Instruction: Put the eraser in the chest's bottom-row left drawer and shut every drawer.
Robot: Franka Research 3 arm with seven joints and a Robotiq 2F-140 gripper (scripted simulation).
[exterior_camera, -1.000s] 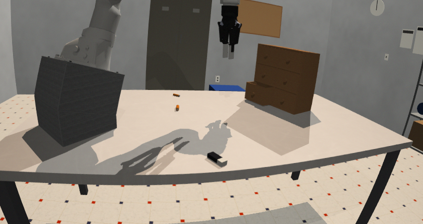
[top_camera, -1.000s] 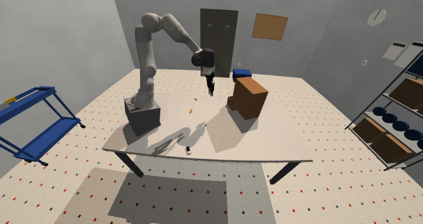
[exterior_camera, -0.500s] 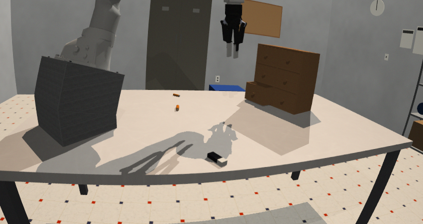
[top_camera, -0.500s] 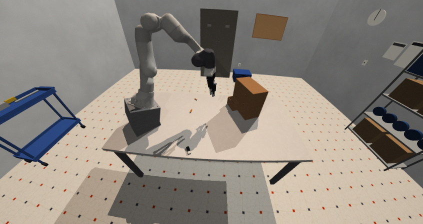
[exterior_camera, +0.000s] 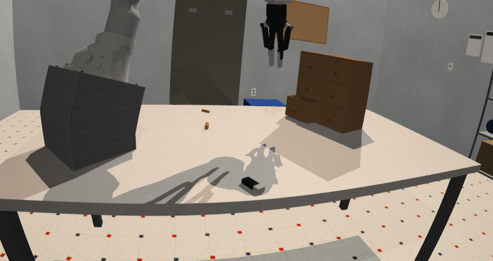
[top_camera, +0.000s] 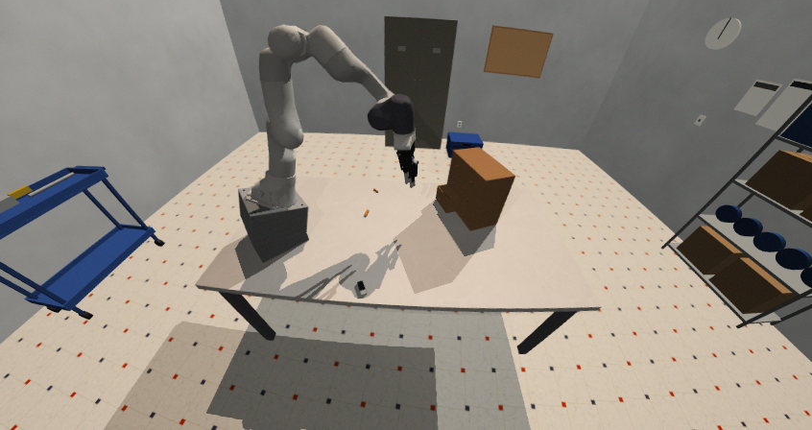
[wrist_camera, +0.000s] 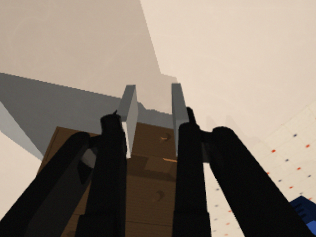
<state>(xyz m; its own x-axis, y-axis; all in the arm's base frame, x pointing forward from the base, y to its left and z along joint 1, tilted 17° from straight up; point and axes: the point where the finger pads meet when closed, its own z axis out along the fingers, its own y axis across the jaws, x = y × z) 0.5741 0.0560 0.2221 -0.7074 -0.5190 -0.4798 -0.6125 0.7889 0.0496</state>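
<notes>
Right now my hand is 19 cm past the eraser, 41 cm to the left of it and 29 cm above it.
</notes>
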